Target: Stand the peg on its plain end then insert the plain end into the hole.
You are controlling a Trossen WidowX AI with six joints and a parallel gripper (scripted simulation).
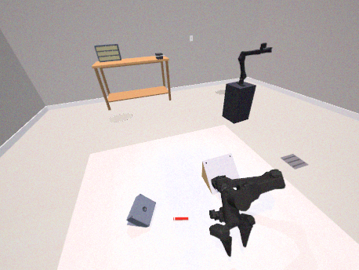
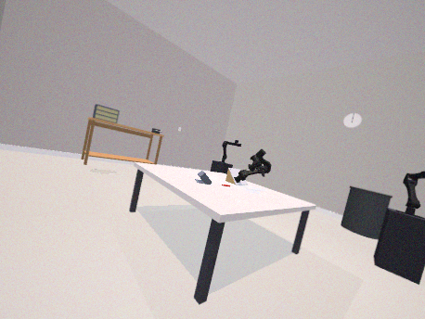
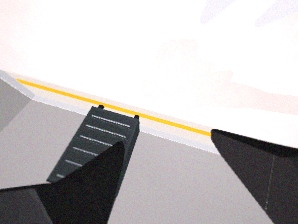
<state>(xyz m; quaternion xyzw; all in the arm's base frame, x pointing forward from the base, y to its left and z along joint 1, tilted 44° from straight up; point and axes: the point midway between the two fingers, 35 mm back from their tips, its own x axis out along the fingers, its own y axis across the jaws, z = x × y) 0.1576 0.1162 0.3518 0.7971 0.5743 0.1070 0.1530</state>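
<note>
The red peg is 12 cm ahead of my gripper tip, 28 cm to the right of it and 17 cm below it. The rest, counted from my gripper tip: grey sloped panel: 28 cm ahead, 38 cm to the right, 14 cm below.
</note>
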